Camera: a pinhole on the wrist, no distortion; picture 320 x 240 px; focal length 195.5 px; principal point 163.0 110.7 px. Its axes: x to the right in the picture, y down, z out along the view. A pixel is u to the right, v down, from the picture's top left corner.
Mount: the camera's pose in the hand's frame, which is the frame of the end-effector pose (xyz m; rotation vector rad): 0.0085 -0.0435 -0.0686 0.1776 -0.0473 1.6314
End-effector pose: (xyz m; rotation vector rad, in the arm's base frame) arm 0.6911 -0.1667 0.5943 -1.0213 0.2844 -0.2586
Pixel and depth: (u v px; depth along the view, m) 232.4 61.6 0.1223
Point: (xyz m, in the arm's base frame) 0.7534 -0.1459 0.6298
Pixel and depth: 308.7 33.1 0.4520
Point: 1.0470 0.2103 0.5672
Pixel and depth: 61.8 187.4 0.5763
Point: 0.6841 0.0464 1.2190
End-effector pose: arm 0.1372 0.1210 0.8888 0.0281 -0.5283 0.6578
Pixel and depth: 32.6 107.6 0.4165
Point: 0.2645 -0.1958 1.2350
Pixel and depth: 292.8 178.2 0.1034
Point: 0.0970 0.1056 0.9172
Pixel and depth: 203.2 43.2 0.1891
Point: 0.1567 0.1277 1.0371
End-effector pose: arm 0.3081 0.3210 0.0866 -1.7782 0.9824 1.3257
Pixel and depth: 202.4 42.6 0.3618
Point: 0.2232 0.5522 -0.1347
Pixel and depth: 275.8 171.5 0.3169
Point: 0.0970 0.5342 0.0850
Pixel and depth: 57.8 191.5 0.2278
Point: 0.4117 0.5518 0.1283
